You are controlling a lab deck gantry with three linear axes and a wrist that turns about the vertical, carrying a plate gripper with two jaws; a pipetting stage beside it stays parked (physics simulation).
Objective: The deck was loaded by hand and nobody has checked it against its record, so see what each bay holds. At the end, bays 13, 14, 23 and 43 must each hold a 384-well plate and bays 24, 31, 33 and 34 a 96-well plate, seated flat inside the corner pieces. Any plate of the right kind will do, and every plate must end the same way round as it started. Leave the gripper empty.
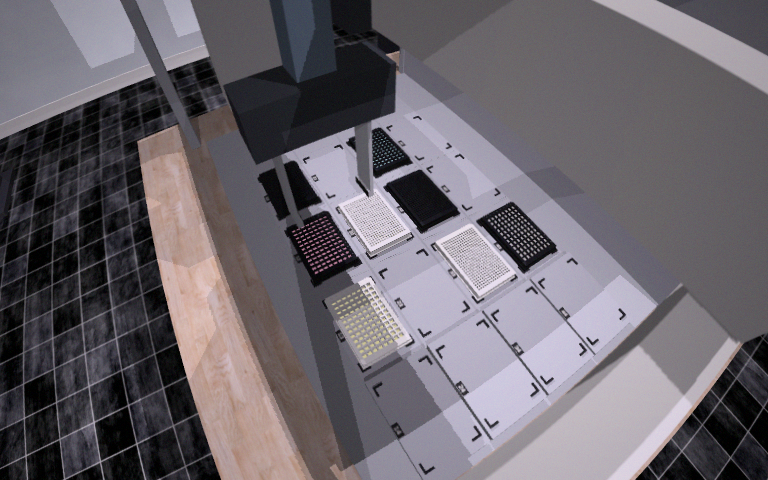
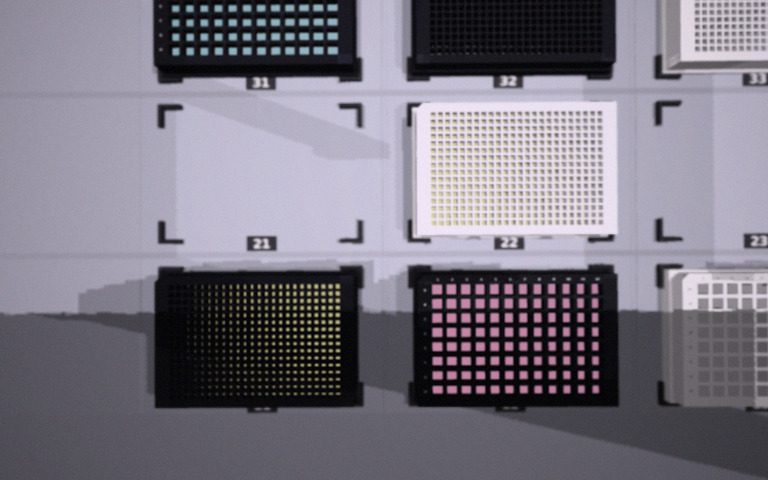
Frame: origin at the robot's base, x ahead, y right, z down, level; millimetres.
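Seen in the pictures: gripper, fingertip midpoint: (image 1: 331, 202); robot's base at its link origin: (image 1: 259, 179) (image 2: 165, 400).
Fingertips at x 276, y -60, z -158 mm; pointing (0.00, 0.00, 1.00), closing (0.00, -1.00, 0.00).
Observation:
Offsets run from my fingertips to a thing's top centre. "spot": to the spot under its first point.
My gripper (image 1: 333, 210) is open and empty, its jaws above the plates of the front rows. Black 384-well plate {dx -212, dy +17, dz +143 mm} (image 1: 289, 189) (image 2: 254, 339) is in bay 11, pink-filled black 96-well plate {dx -48, dy +17, dz +143 mm} (image 1: 322, 247) (image 2: 515, 339) in 12, white 96-well plate {dx +116, dy +17, dz +143 mm} (image 1: 370, 322) (image 2: 682, 350) in 13. White 384-well plate {dx -48, dy -90, dz +143 mm} (image 1: 375, 222) (image 2: 512, 169) is in 22, cyan-filled black 96-well plate {dx -212, dy -197, dz +143 mm} (image 1: 384, 151) (image 2: 254, 28) in 31, black 384-well plate {dx -48, dy -197, dz +143 mm} (image 1: 421, 199) (image 2: 512, 28) in 32, white 384-well plate {dx +116, dy -197, dz +143 mm} (image 1: 475, 260) (image 2: 730, 28) in 33, black 96-well plate {dx +116, dy -304, dz +143 mm} (image 1: 517, 234) in 43.
Bays 21 {spot: dx -213, dy -89, dz +158 mm} (image 2: 260, 175) and 23 {spot: dx +114, dy -93, dz +158 mm} (image 1: 424, 288) hold no plate, nor do 14 {spot: dx +266, dy +11, dz +143 mm} (image 1: 424, 401), 24 (image 1: 487, 367), 34 (image 1: 535, 328) and 44 {spot: dx +283, dy -304, dz +143 mm} (image 1: 583, 300). A wooden rim {spot: dx -90, dy +272, dz +168 mm} (image 1: 186, 294) borders the deck. Shadow crosses the front row.

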